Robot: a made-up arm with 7 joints. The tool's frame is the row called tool.
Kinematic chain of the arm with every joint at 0, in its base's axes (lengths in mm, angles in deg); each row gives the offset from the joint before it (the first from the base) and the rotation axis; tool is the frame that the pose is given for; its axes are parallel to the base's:
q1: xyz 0 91.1 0 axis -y
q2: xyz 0 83.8 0 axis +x
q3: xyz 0 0 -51.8 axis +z
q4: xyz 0 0 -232.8 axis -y
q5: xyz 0 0 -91.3 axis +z
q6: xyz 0 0 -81.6 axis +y
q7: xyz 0 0 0 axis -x
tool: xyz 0 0 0
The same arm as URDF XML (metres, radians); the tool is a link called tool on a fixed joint. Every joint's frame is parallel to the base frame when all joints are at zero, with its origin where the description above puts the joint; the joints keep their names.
<robot name="arm">
<joint name="tool_joint" type="fixed"><parent link="link7"/><child link="tool"/><origin xyz="0.0000 0.0000 0.0000"/></joint>
<joint name="q7" type="continuous"><parent link="link6"/><child link="link7"/><origin xyz="0.0000 0.0000 0.0000"/><axis xyz="-1 0 0"/></joint>
<joint name="q6" type="continuous"><parent link="link5"/><child link="link6"/><origin xyz="0.0000 0.0000 -0.0816"/><axis xyz="0 1 0"/></joint>
<joint name="q5" type="continuous"><parent link="link4"/><child link="link5"/><origin xyz="0.0000 0.0000 -0.0913"/><axis xyz="0 0 1"/></joint>
<joint name="q4" type="continuous"><parent link="link3"/><child link="link4"/><origin xyz="0.0000 0.0000 -0.2328"/><axis xyz="0 -1 0"/></joint>
<joint name="q3" type="continuous"><parent link="link2"/><child link="link3"/><origin xyz="0.0000 0.0000 -0.0518"/><axis xyz="0 0 1"/></joint>
<joint name="q2" type="continuous"><parent link="link1"/><child link="link2"/><origin xyz="0.0000 0.0838 0.0000"/><axis xyz="1 0 0"/></joint>
<joint name="q1" type="continuous"><parent link="base"/><child link="link1"/><origin xyz="0.0000 0.0911 0.0000"/><axis xyz="0 -1 0"/></joint>
<link name="base"/>
<link name="link1"/>
<link name="link2"/>
<link name="link3"/>
<link name="link4"/>
<link name="link5"/>
<link name="link6"/>
<link name="link7"/>
<link name="tool"/>
</robot>

